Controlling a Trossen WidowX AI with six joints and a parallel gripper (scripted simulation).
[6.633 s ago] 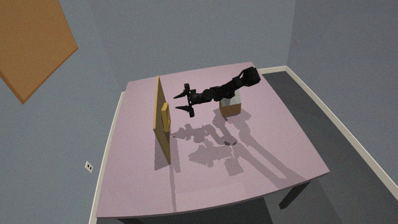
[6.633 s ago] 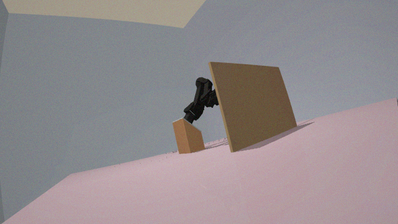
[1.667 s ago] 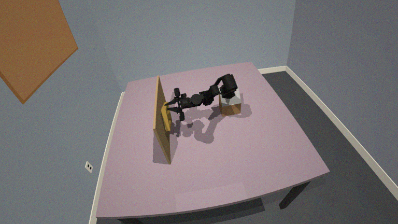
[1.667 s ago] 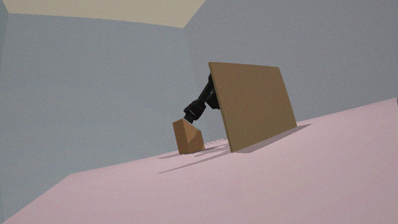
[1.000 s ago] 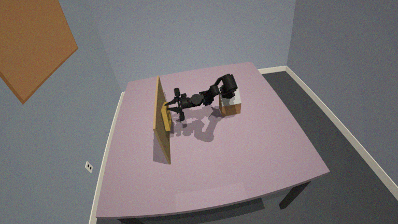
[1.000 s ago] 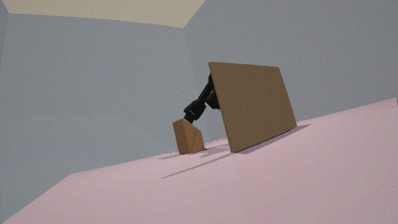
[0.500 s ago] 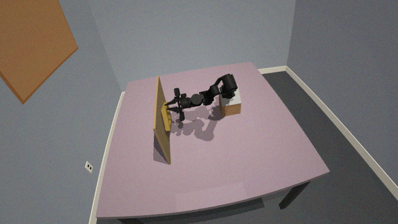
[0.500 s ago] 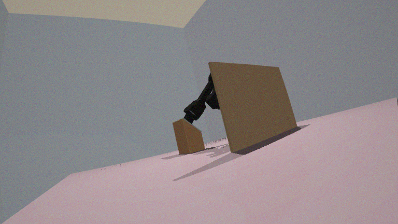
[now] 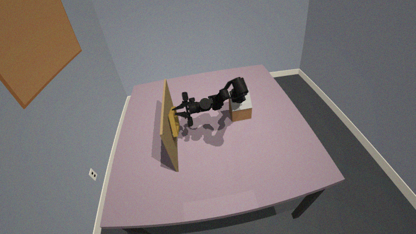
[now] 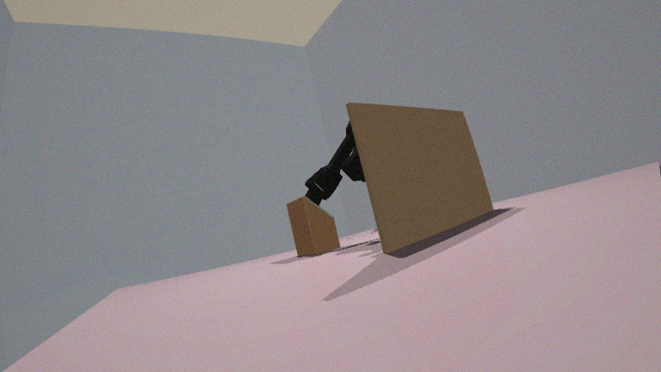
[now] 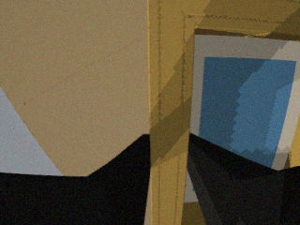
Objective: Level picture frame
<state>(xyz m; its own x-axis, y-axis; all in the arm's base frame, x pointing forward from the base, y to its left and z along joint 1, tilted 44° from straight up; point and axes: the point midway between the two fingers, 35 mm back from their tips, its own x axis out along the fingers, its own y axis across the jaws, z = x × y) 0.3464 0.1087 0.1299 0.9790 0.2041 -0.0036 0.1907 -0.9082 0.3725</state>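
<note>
The picture frame is 5 cm below my gripper tip and 2 cm to the left of it. Round my gripper tip: brown wall panel 6 cm below, 2 cm to the left, 2 cm ahead.
</note>
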